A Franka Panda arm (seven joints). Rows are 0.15 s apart.
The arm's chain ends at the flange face. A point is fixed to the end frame.
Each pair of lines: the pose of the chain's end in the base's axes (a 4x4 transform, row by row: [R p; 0 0 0 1], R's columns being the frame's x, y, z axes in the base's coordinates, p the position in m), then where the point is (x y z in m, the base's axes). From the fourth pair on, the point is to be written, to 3 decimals.
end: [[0.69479, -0.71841, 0.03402, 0.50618], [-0.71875, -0.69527, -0.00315, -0.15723], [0.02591, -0.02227, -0.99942, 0.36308], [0, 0, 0, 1]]
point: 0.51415 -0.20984 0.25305
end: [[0.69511, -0.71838, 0.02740, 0.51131], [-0.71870, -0.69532, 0.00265, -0.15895], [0.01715, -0.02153, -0.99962, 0.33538], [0, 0, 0, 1]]
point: 0.51856 -0.21092 0.22500
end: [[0.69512, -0.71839, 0.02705, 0.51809], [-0.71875, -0.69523, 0.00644, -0.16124], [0.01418, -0.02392, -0.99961, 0.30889], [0, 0, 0, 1]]
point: 0.52531 -0.21279 0.19831
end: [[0.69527, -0.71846, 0.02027, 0.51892], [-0.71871, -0.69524, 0.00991, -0.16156], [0.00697, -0.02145, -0.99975, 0.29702], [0, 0, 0, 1]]
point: 0.525 -0.213 0.186
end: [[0.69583, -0.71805, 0.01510, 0.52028], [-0.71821, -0.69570, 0.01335, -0.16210], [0.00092, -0.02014, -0.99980, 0.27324], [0, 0, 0, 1]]
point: 0.526 -0.213 0.162
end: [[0.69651, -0.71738, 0.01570, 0.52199], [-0.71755, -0.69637, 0.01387, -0.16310], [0.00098, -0.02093, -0.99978, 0.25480], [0, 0, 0, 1]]
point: 0.528 -0.214 0.144
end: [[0.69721, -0.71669, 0.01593, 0.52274], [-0.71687, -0.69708, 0.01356, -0.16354], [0.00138, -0.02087, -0.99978, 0.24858], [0, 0, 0, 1]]
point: 0.529 -0.214 0.138
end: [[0.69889, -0.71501, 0.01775, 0.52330], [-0.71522, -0.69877, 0.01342, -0.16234], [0.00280, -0.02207, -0.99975, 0.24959], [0, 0, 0, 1]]
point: 0.530 -0.213 0.139
